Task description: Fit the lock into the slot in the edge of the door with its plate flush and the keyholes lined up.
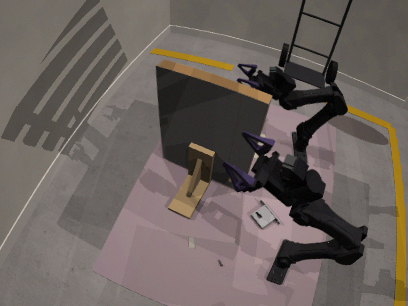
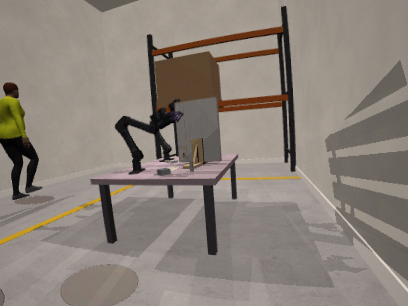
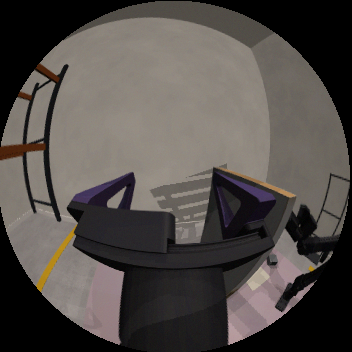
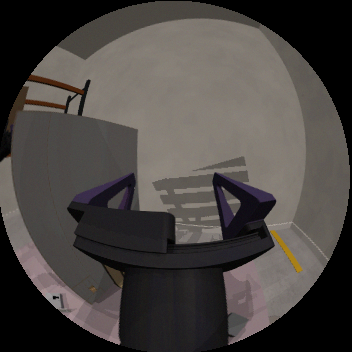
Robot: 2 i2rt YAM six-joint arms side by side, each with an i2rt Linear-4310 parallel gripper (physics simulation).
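Frame: origin at the left arm's base, x ahead, y left, z up, level; metres.
Seen in the pictures: left gripper, between the fingertips: (image 1: 233, 146) (image 3: 173, 175); right gripper, between the fingertips: (image 1: 237, 71) (image 2: 182, 112) (image 4: 173, 176); left arm's base, origin of its link: (image 1: 282, 262); right arm's base, origin of its link: (image 1: 299, 148) (image 2: 137, 171).
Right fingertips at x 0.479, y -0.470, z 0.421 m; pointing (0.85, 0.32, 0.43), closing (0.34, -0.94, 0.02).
Note:
Offsets run from my right fingertips to a thing's middle. "spot": to the spot under its first point. Level surfaces: height alone.
The lock @[dx -0.318, dy +0.313, dz -0.411 m] (image 1: 263, 215) (image 4: 56, 300), a silvery case with a dark keyhole and a long edge plate, lies flat on the pink table. The door @[dx +0.011, dy +0.232, dz -0.141 m] (image 1: 207, 117) (image 2: 205, 130) (image 3: 287, 207) (image 4: 75, 190) is a dark upright panel with wood-coloured edges, standing on the table. A small keyhole @[spot: dx -0.125, dy +0.217, dz -0.357 m] (image 4: 92, 289) shows low on its face. My left gripper (image 1: 232, 150) (image 3: 173, 175) is open and empty, raised beside the door's near edge. My right gripper (image 1: 239, 75) (image 4: 173, 176) is open and empty, high on the far side of the door. The slot cannot be made out.
A wooden stand (image 1: 189, 204) (image 2: 198, 150) props the door. A small pale plate @[dx -0.100, dy +0.550, dz -0.420 m] (image 1: 191, 242) and a small dark piece @[dx -0.241, dy +0.579, dz -0.418 m] (image 1: 220, 263) lie on the pink table @[dz -0.422 m] (image 1: 150, 270). A grey block @[dx -0.065, dy -0.211, dz -0.403 m] (image 2: 163, 171) (image 3: 272, 259) is near the table's edge. A person (image 2: 15, 125) stands beyond.

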